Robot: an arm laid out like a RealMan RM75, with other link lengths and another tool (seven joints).
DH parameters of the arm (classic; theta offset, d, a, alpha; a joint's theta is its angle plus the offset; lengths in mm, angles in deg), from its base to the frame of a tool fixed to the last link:
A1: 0 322.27 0 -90
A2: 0 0 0 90
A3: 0 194.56 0 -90
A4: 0 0 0 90
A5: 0 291.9 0 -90
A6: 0 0 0 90
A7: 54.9 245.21 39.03 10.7
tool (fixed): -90 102.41 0 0
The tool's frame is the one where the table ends.
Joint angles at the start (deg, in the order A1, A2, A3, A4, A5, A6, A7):
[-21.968, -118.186, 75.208, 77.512, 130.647, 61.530, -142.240]
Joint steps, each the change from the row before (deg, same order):
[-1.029, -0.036, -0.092, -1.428, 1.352, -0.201, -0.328]
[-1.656, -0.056, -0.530, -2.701, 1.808, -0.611, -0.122]
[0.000, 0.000, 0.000, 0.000, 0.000, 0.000, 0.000]
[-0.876, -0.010, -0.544, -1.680, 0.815, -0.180, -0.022]
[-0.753, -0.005, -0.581, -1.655, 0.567, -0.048, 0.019]
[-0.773, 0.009, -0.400, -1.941, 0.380, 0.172, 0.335]
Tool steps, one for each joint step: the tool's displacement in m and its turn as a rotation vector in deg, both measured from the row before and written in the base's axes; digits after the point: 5 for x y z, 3 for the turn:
[-0.00705, 0.00157, -0.00483, -0.357, 0.989, 0.610]
[-0.01285, 0.00367, -0.00606, -0.294, 1.319, 1.044]
[0.00000, 0.00000, 0.00000, 0.000, 0.000, 0.000]
[-0.00863, 0.00129, -0.00305, -0.245, 0.497, 0.854]
[-0.00849, 0.00018, -0.00335, -0.365, 0.260, 0.939]
[-0.00894, -0.00268, -0.00687, -0.949, 0.307, 0.845]

